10 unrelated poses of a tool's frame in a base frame.
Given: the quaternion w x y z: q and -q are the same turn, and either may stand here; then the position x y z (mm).
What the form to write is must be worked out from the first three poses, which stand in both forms.
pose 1, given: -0.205 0.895 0.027 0.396 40.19 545.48 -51.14
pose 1, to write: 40.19 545.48 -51.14 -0.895 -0.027 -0.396 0.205
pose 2, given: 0.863 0.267 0.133 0.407 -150.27 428.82 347.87
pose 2, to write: -150.27 428.82 347.87 0.267 0.133 0.407 0.863
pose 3, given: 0.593 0.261 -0.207 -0.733 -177.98 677.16 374.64
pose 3, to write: -177.98 677.16 374.64 0.261 -0.207 -0.733 0.593
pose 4, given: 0.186 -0.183 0.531 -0.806 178.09 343.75 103.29
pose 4, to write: 178.09 343.75 103.29 -0.183 0.531 -0.806 0.186
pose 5, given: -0.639 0.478 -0.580 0.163 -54.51 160.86 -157.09
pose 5, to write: -54.51 160.86 -157.09 -0.478 0.580 -0.163 0.639
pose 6, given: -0.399 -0.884 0.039 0.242 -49.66 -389.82 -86.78
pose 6, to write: -49.66 -389.82 -86.78 0.884 -0.039 -0.242 0.399
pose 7, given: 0.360 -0.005 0.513 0.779 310.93 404.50 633.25
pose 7, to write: 310.93 404.50 633.25 -0.005 0.513 0.779 0.360
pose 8, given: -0.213 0.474 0.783 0.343 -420.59 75.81 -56.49
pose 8, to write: -420.59 75.81 -56.49 -0.474 -0.783 -0.343 0.213
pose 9, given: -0.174 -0.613 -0.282 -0.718 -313.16 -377.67 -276.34
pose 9, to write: -313.16 -377.67 -276.34 0.613 0.282 0.718 0.174
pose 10, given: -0.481 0.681 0.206 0.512 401.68 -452.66 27.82
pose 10, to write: 401.68 -452.66 27.82 -0.681 -0.206 -0.512 0.481
